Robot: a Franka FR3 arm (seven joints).
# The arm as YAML. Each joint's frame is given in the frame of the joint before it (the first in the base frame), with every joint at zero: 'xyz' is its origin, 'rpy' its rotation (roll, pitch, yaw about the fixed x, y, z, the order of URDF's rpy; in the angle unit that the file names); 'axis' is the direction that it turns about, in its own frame. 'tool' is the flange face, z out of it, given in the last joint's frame.
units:
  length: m
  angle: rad
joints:
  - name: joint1
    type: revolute
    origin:
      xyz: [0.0, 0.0, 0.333]
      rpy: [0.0, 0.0, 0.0]
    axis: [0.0, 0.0, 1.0]
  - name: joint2
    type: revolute
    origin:
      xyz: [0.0, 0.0, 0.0]
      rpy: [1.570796, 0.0, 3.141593]
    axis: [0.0, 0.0, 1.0]
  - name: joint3
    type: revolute
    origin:
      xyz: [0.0, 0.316, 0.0]
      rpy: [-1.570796, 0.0, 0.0]
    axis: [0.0, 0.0, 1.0]
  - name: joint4
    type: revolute
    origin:
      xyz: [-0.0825, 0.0, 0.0]
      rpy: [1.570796, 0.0, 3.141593]
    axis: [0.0, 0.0, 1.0]
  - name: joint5
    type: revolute
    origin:
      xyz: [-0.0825, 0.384, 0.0]
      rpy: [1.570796, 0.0, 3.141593]
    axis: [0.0, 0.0, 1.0]
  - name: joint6
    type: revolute
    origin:
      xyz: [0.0, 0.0, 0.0]
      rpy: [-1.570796, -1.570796, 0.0]
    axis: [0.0, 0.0, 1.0]
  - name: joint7
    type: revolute
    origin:
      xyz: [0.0, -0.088, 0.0]
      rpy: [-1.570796, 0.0, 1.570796]
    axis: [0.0, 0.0, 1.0]
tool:
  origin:
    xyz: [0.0, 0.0, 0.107]
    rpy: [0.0, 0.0, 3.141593]
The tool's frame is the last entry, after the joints.
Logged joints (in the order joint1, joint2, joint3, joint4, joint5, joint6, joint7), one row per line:
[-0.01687, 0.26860, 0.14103, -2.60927, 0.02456, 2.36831, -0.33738]
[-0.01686, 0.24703, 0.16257, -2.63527, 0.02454, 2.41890, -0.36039]
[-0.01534, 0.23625, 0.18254, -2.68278, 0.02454, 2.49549, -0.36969]
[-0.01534, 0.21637, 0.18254, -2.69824, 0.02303, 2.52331, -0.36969]
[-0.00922, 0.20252, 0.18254, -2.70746, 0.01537, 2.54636, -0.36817]
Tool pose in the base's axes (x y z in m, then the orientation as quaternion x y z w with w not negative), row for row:
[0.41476, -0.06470, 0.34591, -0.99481, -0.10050, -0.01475, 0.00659]
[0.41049, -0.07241, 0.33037, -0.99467, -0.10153, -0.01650, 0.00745]
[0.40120, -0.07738, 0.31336, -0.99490, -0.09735, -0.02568, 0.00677]
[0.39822, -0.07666, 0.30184, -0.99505, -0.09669, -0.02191, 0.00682]
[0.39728, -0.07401, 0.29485, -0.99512, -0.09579, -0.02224, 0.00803]
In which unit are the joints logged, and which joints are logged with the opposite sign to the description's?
The joints are logged in radians. Opposite sign: joint2, joint3, joint5.
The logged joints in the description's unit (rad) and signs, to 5 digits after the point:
[-0.01687, -0.26860, -0.14103, -2.60927, -0.02456, 2.36831, -0.33738]
[-0.01686, -0.24703, -0.16257, -2.63527, -0.02454, 2.41890, -0.36039]
[-0.01534, -0.23625, -0.18254, -2.68278, -0.02454, 2.49549, -0.36969]
[-0.01534, -0.21637, -0.18254, -2.69824, -0.02303, 2.52331, -0.36969]
[-0.00922, -0.20252, -0.18254, -2.70746, -0.01537, 2.54636, -0.36817]

